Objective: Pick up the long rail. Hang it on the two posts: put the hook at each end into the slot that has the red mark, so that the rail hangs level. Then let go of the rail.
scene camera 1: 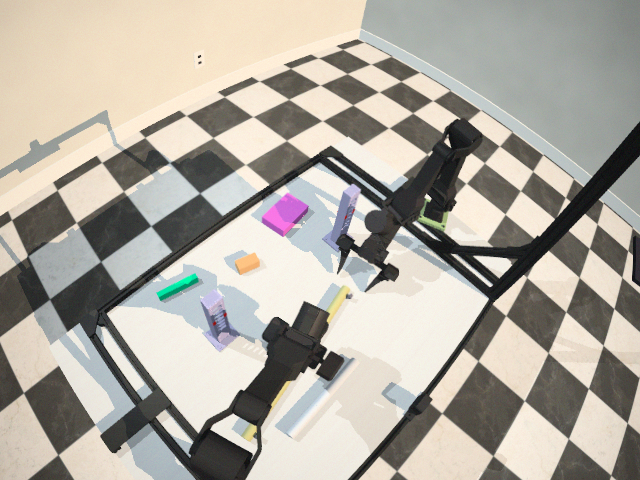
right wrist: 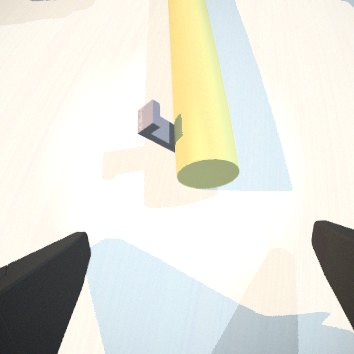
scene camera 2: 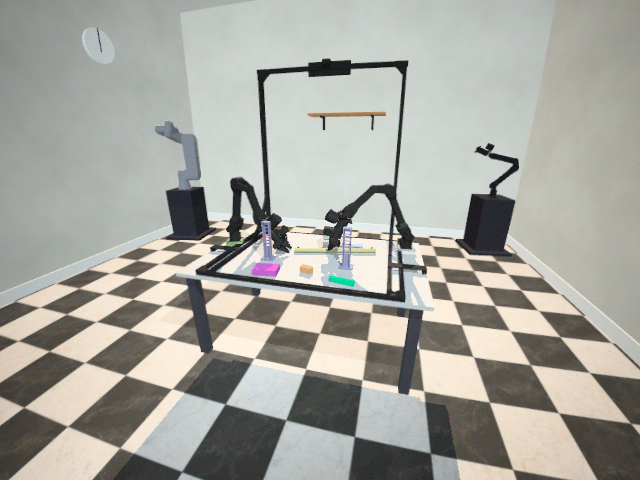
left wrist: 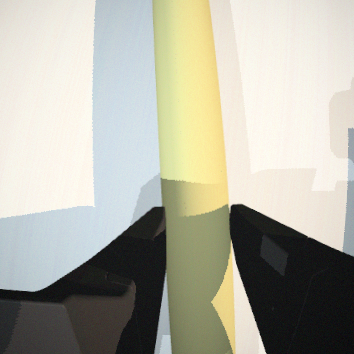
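Pixels of known places: left gripper, between the fingertips: [scene camera 2: 328, 249] [left wrist: 197, 216]; right gripper, between the fingertips: [scene camera 1: 351, 283] [right wrist: 201, 238] [scene camera 2: 290, 250]; left arm's base, origin of its link: [scene camera 2: 405, 246]; right arm's base, origin of its link: [scene camera 1: 433, 212] [scene camera 2: 235, 239].
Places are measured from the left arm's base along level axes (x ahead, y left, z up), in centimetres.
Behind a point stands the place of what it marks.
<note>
The long yellow rail [scene camera 1: 338, 304] {x 59.6, y 8.6, z -0.5 cm} [scene camera 2: 310, 251] {x 55.8, y 10.2, z -1.7 cm} [left wrist: 187, 100] {x 49.6, y 8.3, z -0.3 cm} [right wrist: 200, 90] {x 62.1, y 9.4, z -0.3 cm} is low at the table; whether it touches is unclear. A small grey hook [right wrist: 150, 117] {x 63.9, y 7.5, z -0.1 cm} sticks out beside its near end in the right wrist view. My left gripper [scene camera 2: 332, 248] {x 45.6, y 7.8, z -1.0 cm} [left wrist: 197, 216] {x 45.6, y 7.8, z -1.0 cm} is shut on the rail's middle part; its fingertips are hidden in scene camera 1. My right gripper [scene camera 1: 352, 281] {x 67.8, y 9.7, z -2.0 cm} [scene camera 2: 287, 250] {x 67.8, y 9.7, z -2.0 cm} [right wrist: 201, 238] {x 67.8, y 9.7, z -2.0 cm} is open and empty, just beyond the rail's end. Two upright lilac posts, one at left [scene camera 1: 208, 310] {x 32.5, y 25.3, z 17.7 cm} and one farther back [scene camera 1: 341, 222] {x 75.7, y 20.5, z 7.8 cm}, carry red marks.
A silver-grey bar [scene camera 1: 320, 397] {x 36.9, y -2.4, z -0.4 cm} lies beside the rail. A magenta block [scene camera 1: 284, 214] {x 72.5, y 36.9, z 0.2 cm} [scene camera 2: 265, 269] {x 73.0, y 40.4, z 0.2 cm}, an orange block [scene camera 1: 247, 263] {x 53.3, y 33.9, z 0.2 cm} [scene camera 2: 306, 269] {x 53.6, y 36.2, z -0.5 cm} and a green bar [scene camera 1: 177, 286] {x 35.8, y 43.5, z -0.3 cm} [scene camera 2: 341, 280] {x 35.9, y 44.7, z -0.9 cm} lie on the other side of the posts. A black frame edges the table.
</note>
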